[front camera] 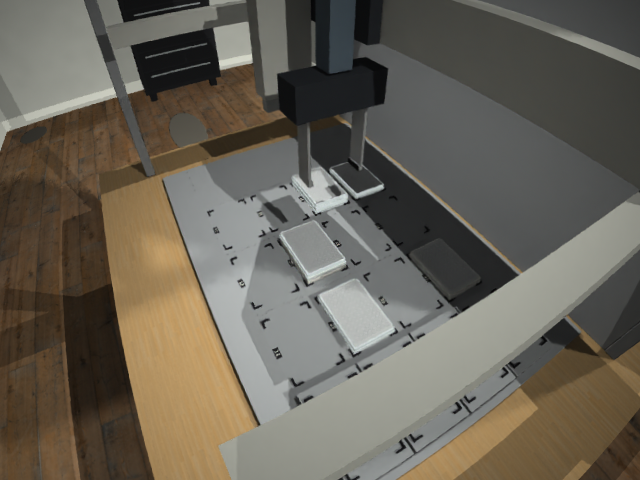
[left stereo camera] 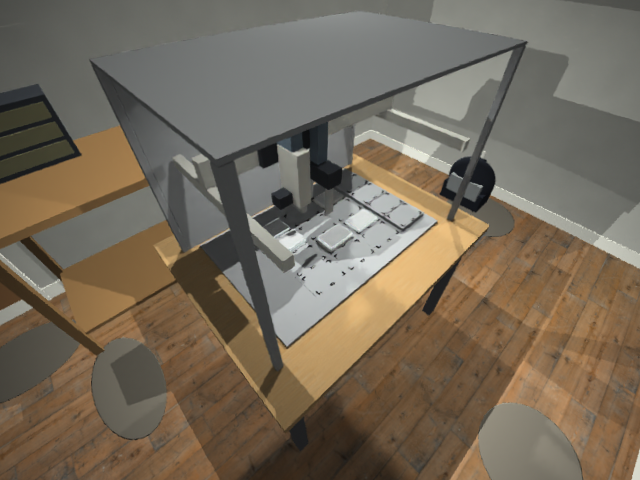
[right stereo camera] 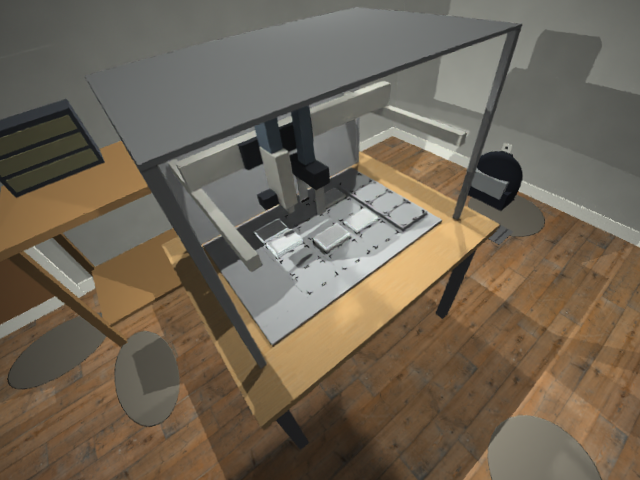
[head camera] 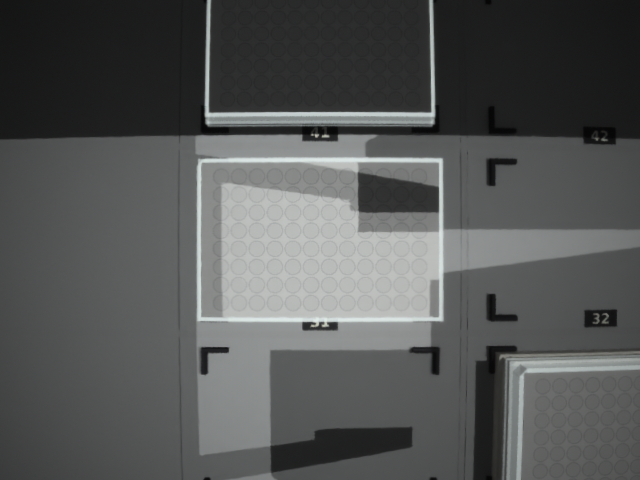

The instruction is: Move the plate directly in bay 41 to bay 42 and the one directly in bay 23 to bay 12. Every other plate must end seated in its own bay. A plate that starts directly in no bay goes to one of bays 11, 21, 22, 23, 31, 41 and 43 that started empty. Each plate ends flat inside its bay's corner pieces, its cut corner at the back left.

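Places are measured from the robot's base along level axes (x left, y ahead, z down), in millimetres.
Pixels of known places: gripper, fingertip midpoint: [front camera: 331,173] [left stereo camera: 318,206] [right stereo camera: 312,206]; robot's base at its link origin: [front camera: 209,212] [left stereo camera: 318,293] [right stereo camera: 309,293].
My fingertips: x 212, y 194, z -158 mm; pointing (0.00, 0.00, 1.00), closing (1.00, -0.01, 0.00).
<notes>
Ahead of a thing's pixels: the offset from my fingertips to its middle.
My gripper [front camera: 332,176] is open and empty, its jaws apart high over the back-left bays. A plate {dx +152, dy -130, dz +151 mm} [front camera: 357,178] [head camera: 320,56] lies in bay 41. In bay 31 a thick white plate pile {dx +45, dy -130, dz +138 mm} [front camera: 320,190] [head camera: 320,240], seemingly two plates, hides the bay's corner pieces in the head view. Another thick pile {dx -62, dy +34, dz +138 mm} [front camera: 312,249] [head camera: 584,428] stands in bay 22; its cut corner shows at the back left. A plate {dx -62, dy +198, dz +151 mm} [front camera: 356,314] lies in bay 23 and a shaded plate {dx +152, dy +198, dz +151 mm} [front camera: 445,267] in bay 43. The cut corners on 31 and 41 cannot be made out.
The parked pipetting stage [left stereo camera: 295,175] [right stereo camera: 278,178] hangs beside the gripper. A pale beam [front camera: 439,346] crosses the front of the front view and hides part of the deck. Grey frame posts [left stereo camera: 248,258] [right stereo camera: 488,124] stand at the table's edges.
</notes>
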